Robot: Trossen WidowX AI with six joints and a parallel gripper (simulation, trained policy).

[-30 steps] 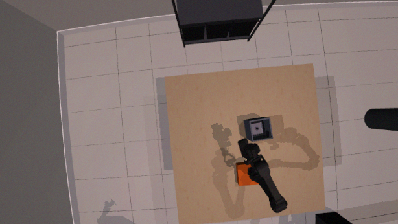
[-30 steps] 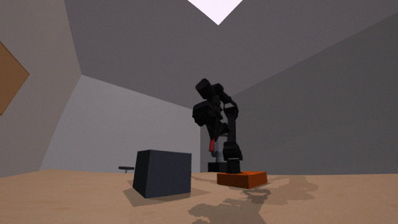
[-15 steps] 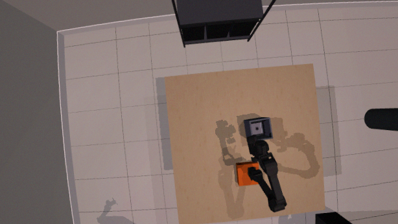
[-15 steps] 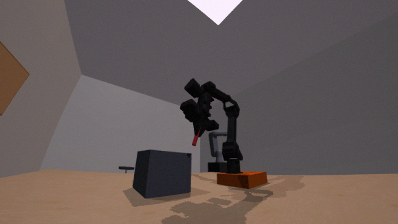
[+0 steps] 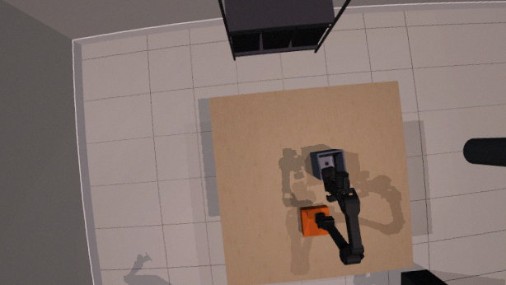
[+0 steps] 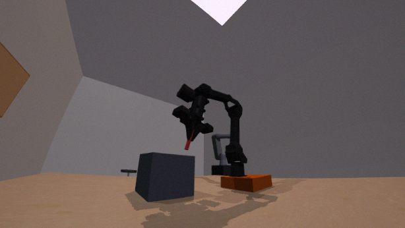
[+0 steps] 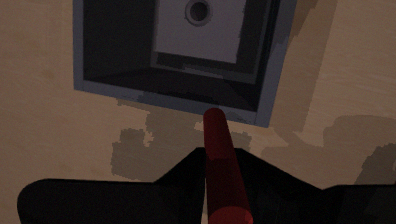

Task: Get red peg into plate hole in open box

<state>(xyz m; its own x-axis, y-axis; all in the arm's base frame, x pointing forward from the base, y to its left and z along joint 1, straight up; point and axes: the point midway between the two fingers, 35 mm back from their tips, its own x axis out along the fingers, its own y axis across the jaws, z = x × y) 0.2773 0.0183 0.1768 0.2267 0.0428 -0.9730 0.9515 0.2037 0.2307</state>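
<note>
Right now my gripper tip is 15 cm above the light grey plate, 8 cm to the left of it and 6 cm short of it. Round my gripper tip: red peg right at my gripper tip.
</note>
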